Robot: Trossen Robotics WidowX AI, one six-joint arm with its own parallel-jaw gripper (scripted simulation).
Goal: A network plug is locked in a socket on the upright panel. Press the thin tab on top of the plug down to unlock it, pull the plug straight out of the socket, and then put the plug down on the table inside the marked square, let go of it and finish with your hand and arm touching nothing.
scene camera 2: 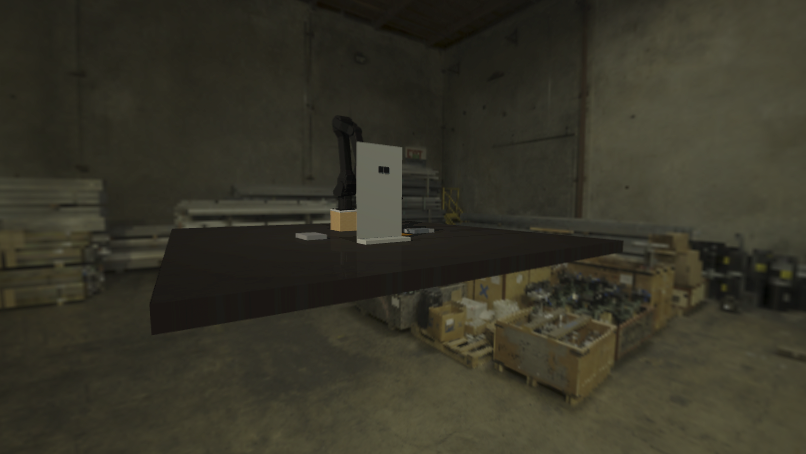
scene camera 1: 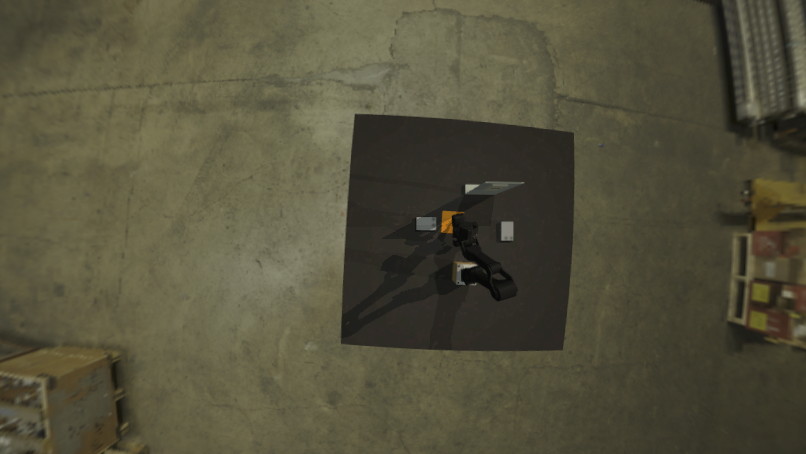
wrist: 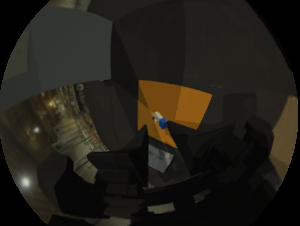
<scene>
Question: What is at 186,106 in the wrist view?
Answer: An orange marked square.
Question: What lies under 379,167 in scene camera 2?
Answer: A grey panel.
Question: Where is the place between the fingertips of the gripper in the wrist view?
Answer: At 157,125
</scene>
